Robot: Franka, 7 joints.
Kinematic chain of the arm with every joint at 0, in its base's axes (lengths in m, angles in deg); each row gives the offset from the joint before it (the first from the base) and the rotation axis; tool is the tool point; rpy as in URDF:
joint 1: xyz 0 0 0.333 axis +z
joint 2: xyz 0 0 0 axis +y
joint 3: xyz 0 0 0.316 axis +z
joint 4: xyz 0.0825 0 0 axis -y
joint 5: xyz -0.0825 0 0.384 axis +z
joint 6: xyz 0 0 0 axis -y
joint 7: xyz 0.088 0 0 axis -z
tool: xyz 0 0 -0.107 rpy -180 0 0
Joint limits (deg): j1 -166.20..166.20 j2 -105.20..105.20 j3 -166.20..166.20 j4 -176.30..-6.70 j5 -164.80..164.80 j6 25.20..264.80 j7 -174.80..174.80
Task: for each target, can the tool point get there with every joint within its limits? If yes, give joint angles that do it. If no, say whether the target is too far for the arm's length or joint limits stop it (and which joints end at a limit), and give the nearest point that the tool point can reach.
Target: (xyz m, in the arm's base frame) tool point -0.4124 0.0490 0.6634
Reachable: yes | joints 87.10 -65.02 43.42 -136.85 136.63 74.57 43.03
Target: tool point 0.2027 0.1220 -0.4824
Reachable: no: joint limits stop it (at a limit: joint 2) | nearest point 0.2102 0.1265 -0.3594 | short by 0.123 m
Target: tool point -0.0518 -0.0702 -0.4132
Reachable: no: joint limits stop it (at a limit: joint 2) | nearest point -0.0678 -0.0918 -0.3331 | short by 0.084 m
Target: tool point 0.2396 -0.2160 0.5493
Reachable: yes | joints -76.18 -61.51 33.19 -158.47 54.60 151.94 -140.65
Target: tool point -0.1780 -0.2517 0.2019
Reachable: yes | joints -19.89 -30.39 -135.23 -154.59 67.92 77.31 123.29
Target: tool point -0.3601 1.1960 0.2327
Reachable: no: too far | nearest point -0.2465 0.8188 0.2643 | short by 0.395 m
